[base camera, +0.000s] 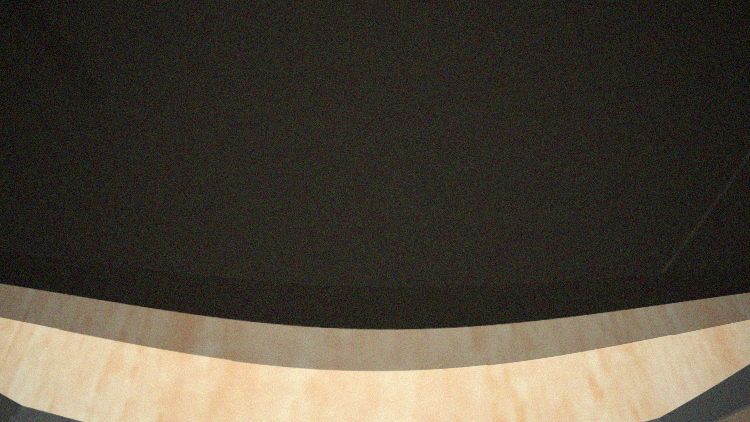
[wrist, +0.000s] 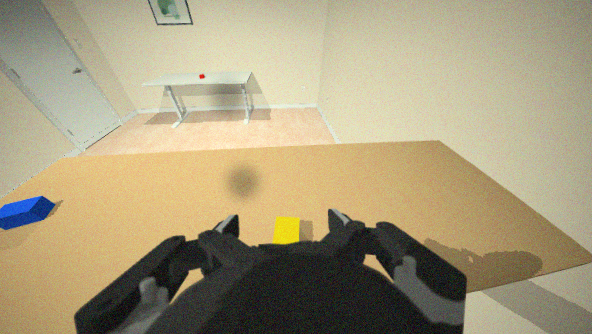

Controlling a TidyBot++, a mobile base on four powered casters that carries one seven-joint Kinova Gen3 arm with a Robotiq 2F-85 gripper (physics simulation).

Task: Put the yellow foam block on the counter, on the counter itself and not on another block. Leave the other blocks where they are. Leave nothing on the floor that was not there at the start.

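Places are measured from the arm's base along level axes (x up, y right, z ahead), in centimetres.
Pixels of known places: gripper, fingertip midpoint: (wrist: 284, 221).
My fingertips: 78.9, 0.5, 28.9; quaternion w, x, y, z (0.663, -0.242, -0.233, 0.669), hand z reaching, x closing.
For each thing: its top centre in the pictures, then the offset to it from my fingertips, as dx, dy, dz. Level surfaces: height alone.
- yellow foam block at its top centre: (wrist: 286, 233) -23.1, +0.4, +10.1
- tan counter top at its surface level: dx -27.5
- blue block at its top centre: (wrist: 16, 207) -23.1, -76.5, +22.6
- light wood floor at its surface level: dx -118.6
- white desk at its surface level: dx -46.5
The yellow foam block (wrist: 286, 230) lies on the tan counter top (wrist: 350, 175) in the wrist view, with a short shadow beside it on the right. Its near end is hidden behind the gripper body. My gripper (wrist: 284, 221) is open, with nothing between its fingers. The block shows between and beyond the two fingertips, apart from them. A blue block (wrist: 22, 212) lies on the same top at the far left, partly cut off by the picture edge. The yellow block does not show in the base camera view.
In the base camera view a dark surface (base camera: 367, 157) fills the upper part above a strip of light wood floor (base camera: 367, 393). Across the room a white desk (wrist: 220, 78) bears a small red block (wrist: 202, 76). A grey door (wrist: 50, 70) stands at the left.
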